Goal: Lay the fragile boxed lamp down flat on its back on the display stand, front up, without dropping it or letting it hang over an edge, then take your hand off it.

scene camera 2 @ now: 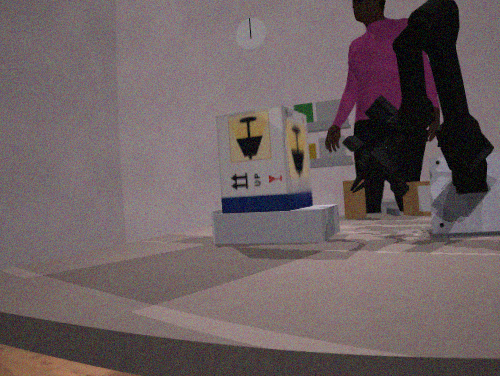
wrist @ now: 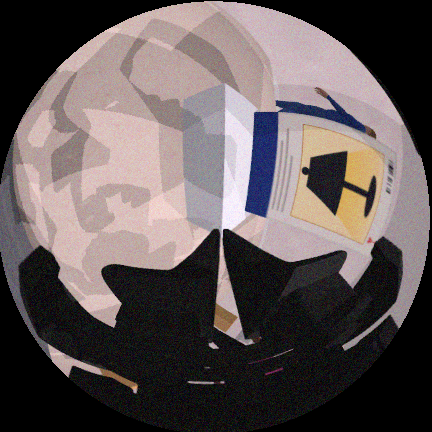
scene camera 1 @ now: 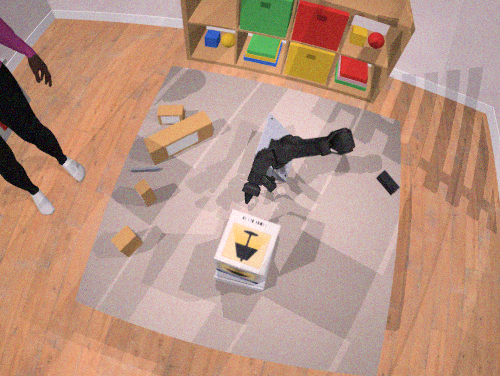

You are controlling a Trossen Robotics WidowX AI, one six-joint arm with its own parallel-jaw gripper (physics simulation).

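Seen in the pictures: gripper, fingertip midpoint: (scene camera 2: 352, 191) (wrist: 219, 233) (scene camera 1: 246, 203); arm's base at its link origin: (scene camera 2: 470, 181).
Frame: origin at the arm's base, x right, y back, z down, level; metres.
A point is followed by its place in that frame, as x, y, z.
The white boxed lamp (scene camera 1: 248, 245) {-0.011, -0.476, -0.198} (scene camera 2: 250, 175) {-0.086, -0.474, -0.048} (wrist: 330, 180) {-0.009, -0.380, -0.081} stands on the low grey-white display stand (scene camera 1: 240, 283) {-0.020, -0.572, 0.028} (scene camera 2: 270, 227) {-0.105, -0.426, 0.070} (wrist: 204, 170) {0.004, -0.312, 0.064}, with its blue band at the bottom against the stand. Lamp pictures show on its top and sides, those on the sides with the shade downward. I cannot tell which face is its front. My gripper (scene camera 1: 247, 199) {0.044, -0.267, 0.006} (scene camera 2: 356, 187) {0.044, -0.267, 0.006} (wrist: 219, 233) {0.044, -0.267, 0.006} is shut, its fingertips together with nothing between them. It is on the arm's side of the box, low and apart from it. The box's underside is hidden.
Brown blocks (scene camera 1: 180, 138) {0.394, -0.069, 0.000} (scene camera 1: 127, 241) {0.433, -0.560, -0.014} and a thin grey rod (scene camera 1: 146, 170) {0.516, -0.218, 0.092} lie at the left of the mat, a black block (scene camera 1: 388, 182) {-0.565, 0.047, 0.072} at the right. A wooden shelf (scene camera 1: 406, 30) stands behind. A person in a pink top (scene camera 2: 380, 65) stands beyond the mat.
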